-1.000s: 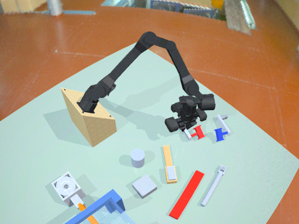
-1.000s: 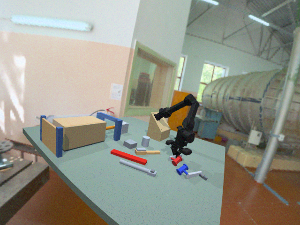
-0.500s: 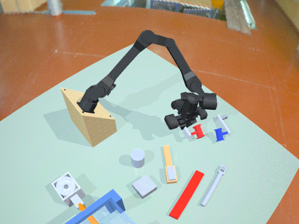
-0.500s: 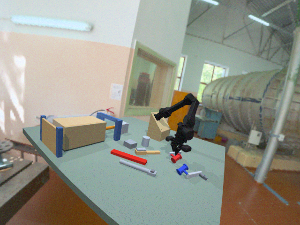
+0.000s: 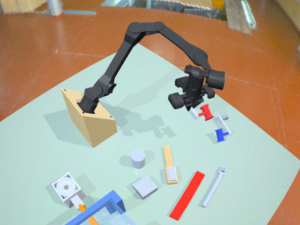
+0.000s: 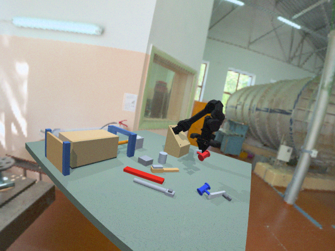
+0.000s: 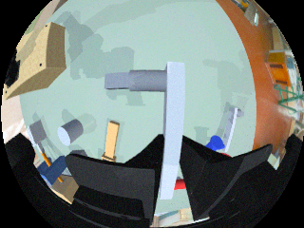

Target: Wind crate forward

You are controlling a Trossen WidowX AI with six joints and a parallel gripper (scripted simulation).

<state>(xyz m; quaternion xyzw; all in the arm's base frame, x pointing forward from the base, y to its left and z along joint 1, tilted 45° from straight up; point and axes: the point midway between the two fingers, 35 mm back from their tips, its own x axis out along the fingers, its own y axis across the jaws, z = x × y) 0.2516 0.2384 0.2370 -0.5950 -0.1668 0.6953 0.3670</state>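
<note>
Right now the red knob is 60 mm ahead of my gripper tip, 20 mm to the left of it and 20 mm above it. Also, from my gripper tip: blue knob: 140 mm ahead, 130 mm below, 110 mm to the left; blue-knobbed handle: 150 mm to the left, 140 mm below, 120 mm ahead; winch handle: 10 mm ahead, 10 mm above.
</note>
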